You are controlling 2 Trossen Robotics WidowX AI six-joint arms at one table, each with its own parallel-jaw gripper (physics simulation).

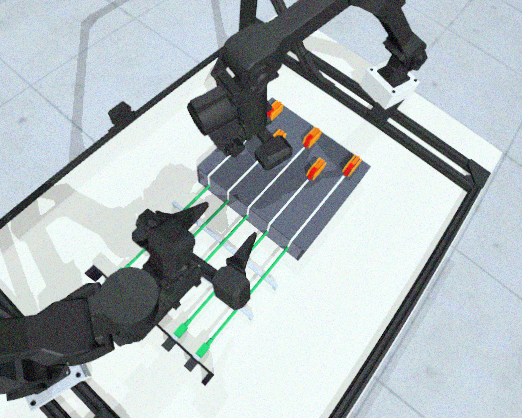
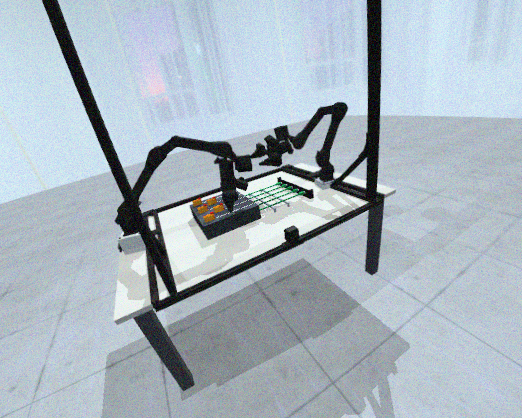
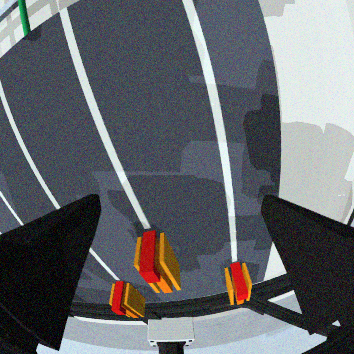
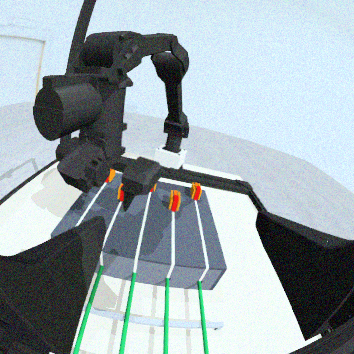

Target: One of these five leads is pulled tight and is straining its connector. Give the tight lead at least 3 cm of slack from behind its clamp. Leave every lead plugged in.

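Pixels of known places: left gripper, fingertip midpoint: (image 1: 253, 147) (image 2: 230, 208) (image 3: 184, 203) (image 4: 104, 200); right gripper, fingertip midpoint: (image 1: 231, 218) (image 2: 254, 161) (image 4: 182, 222); left arm's base at its link origin: (image 1: 393, 75) (image 2: 132, 231) (image 3: 170, 343) (image 4: 171, 149); right arm's base at its link origin: (image 1: 46, 367) (image 2: 326, 179).
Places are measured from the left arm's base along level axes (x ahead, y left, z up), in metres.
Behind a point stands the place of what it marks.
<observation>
Five leads run side by side, white (image 1: 317, 211) {x 0.400, y 0.187, z -0.011 m} (image 3: 220, 125) {x 0.466, y -0.017, z -0.010 m} over a dark block (image 1: 332, 210) {x 0.372, y 0.202, z -0.011 m} (image 2: 225, 228) (image 3: 150, 100) {x 0.476, y 0.015, z -0.010 m} (image 4: 187, 240) {x 0.438, y 0.166, z -0.010 m} and green (image 1: 268, 271) {x 0.542, y 0.227, z -0.050 m} (image 4: 166, 315) {x 0.559, y 0.176, z -0.050 m} beyond it. Each white part ends at an orange clamp with a red front (image 1: 351, 166) {x 0.290, y 0.152, z 0.020 m} (image 3: 157, 260) {x 0.390, y 0.013, z 0.006 m} (image 4: 174, 200) {x 0.369, y 0.117, z 0.014 m}. The leads in sight look straight; I cannot tell which is tight. My left gripper (image 1: 254, 150) {x 0.427, y -0.001, z -0.003 m} (image 2: 236, 197) (image 3: 184, 203) {x 0.427, y -0.001, z -0.003 m} is open and empty, pointing down over the block; it partly hides one clamp (image 1: 280, 134) {x 0.367, y 0.010, z 0.013 m}. My right gripper (image 1: 230, 220) {x 0.589, y 0.158, z 0.137 m} (image 4: 182, 222) {x 0.589, y 0.158, z 0.137 m} is open above the green leads, holding nothing.
Two green connectors (image 1: 180, 330) {x 0.737, y 0.229, z -0.047 m} (image 1: 203, 348) {x 0.719, y 0.278, z -0.046 m} show near a black rack bar (image 1: 165, 332) {x 0.760, y 0.220, z -0.032 m}; the right arm hides others. Pale rails (image 1: 267, 281) {x 0.553, y 0.241, z -0.056 m} (image 4: 150, 322) {x 0.576, y 0.160, z -0.056 m} cross under the green leads. A black frame (image 1: 425, 155) {x 0.050, y 0.204, z -0.058 m} edges the white table, with a small black box (image 1: 121, 114) {x 0.620, y -0.239, z -0.028 m} (image 2: 291, 233) {x 0.615, y -0.266, z -0.033 m} on one side.
</observation>
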